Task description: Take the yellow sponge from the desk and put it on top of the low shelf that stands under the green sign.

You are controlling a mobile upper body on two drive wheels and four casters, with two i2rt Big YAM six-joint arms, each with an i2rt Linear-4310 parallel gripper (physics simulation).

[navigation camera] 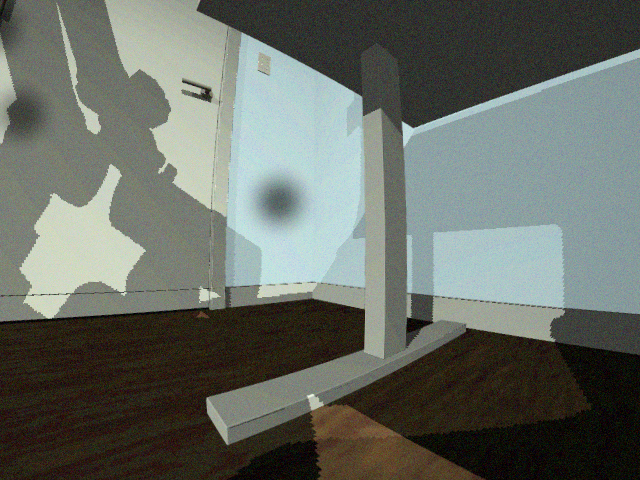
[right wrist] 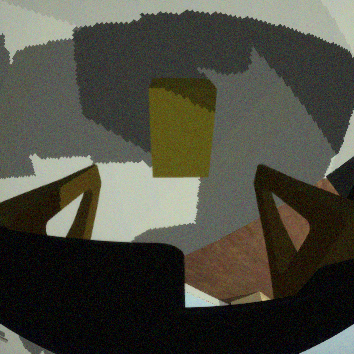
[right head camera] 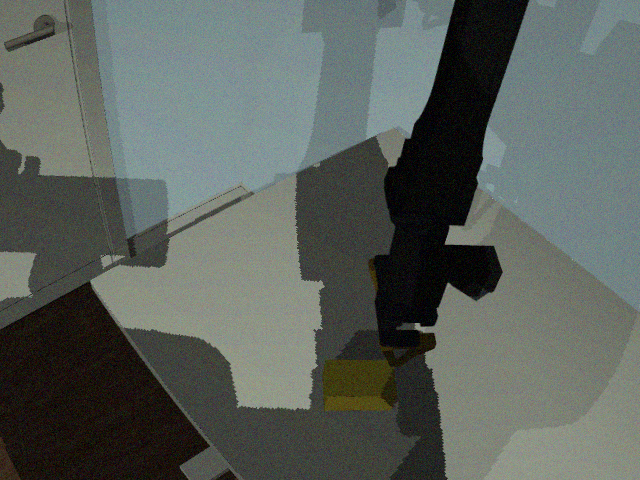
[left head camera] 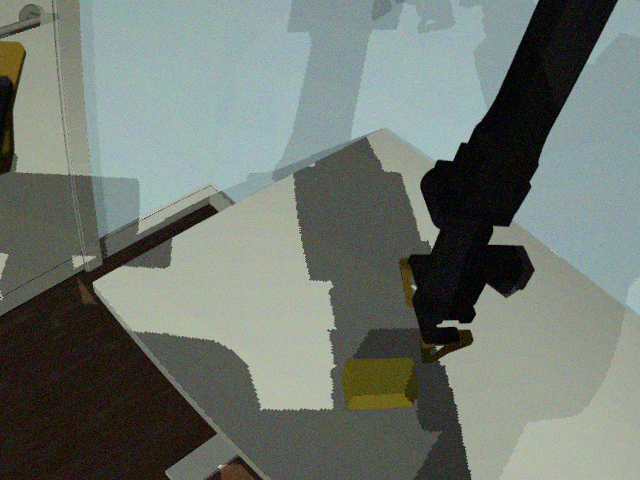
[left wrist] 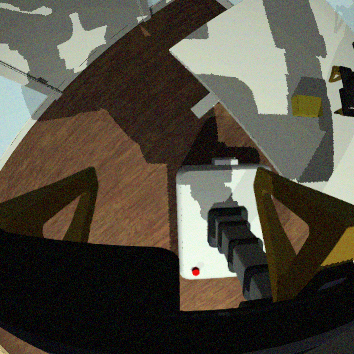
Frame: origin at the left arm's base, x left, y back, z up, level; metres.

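Seen in the pictures: left gripper, between the fingertips: (left wrist: 175, 175); right gripper, between the fingertips: (right wrist: 177, 172) (right head camera: 390, 335) (left head camera: 419, 333) (left wrist: 332, 96).
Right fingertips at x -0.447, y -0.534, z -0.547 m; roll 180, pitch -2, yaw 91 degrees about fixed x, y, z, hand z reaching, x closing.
Observation:
Offsets run from my right fingertips to a thing's top centre. "spot": to the spot under its first point. Level surfaces: height alone.
The yellow sponge {dx +0.026, dy +0.007, dz -0.098 m} (left head camera: 379, 377) (right head camera: 356, 379) (left wrist: 306, 106) (right wrist: 181, 125) lies on the pale desk {dz -0.143 m} (left head camera: 279, 310) (right head camera: 258, 310) (left wrist: 245, 57) (right wrist: 125, 210), partly in shadow. My right gripper (left head camera: 418, 333) (right head camera: 385, 326) (left wrist: 332, 96) (right wrist: 177, 172) is open and empty, above the desk close to the sponge; in the right wrist view the sponge shows between and beyond the fingertips. My left gripper (left wrist: 175, 175) is open and empty, away from the sponge; part of one finger (left head camera: 11, 62) shows at the left edge of the left head view. The low shelf and the green sign do not show.
Under the desk, a grey leg {spot: dx +0.107, dy -0.282, dz -0.593 m} (navigation camera: 385, 232) stands on a long foot (navigation camera: 289, 382). A door (left head camera: 36, 103) (right head camera: 51, 113) (navigation camera: 170, 46) is at the left, beside blue walls (navigation camera: 294, 129). A white base (left wrist: 200, 190) with black segments shows below the left gripper.

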